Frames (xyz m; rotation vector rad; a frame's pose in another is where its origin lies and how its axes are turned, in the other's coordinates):
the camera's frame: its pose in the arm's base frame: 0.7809 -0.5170 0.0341 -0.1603 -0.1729 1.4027
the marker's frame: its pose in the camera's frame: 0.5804 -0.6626 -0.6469 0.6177 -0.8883 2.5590
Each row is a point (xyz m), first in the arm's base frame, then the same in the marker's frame.
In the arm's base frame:
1: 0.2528 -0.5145 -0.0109
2: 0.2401 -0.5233 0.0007
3: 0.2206 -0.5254 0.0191
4: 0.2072 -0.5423 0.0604
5: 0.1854 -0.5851 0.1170
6: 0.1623 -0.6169 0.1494
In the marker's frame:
1: 1.1457 -0.9142 -0.4476
2: 1.1631 -0.9224 -0.4461
3: 1.1811 -0.9418 -0.4412
4: 1.2182 -0.9557 -0.4167
5: 1.2861 -0.9659 -0.3884
6: 1.3353 -0.9753 -0.3791

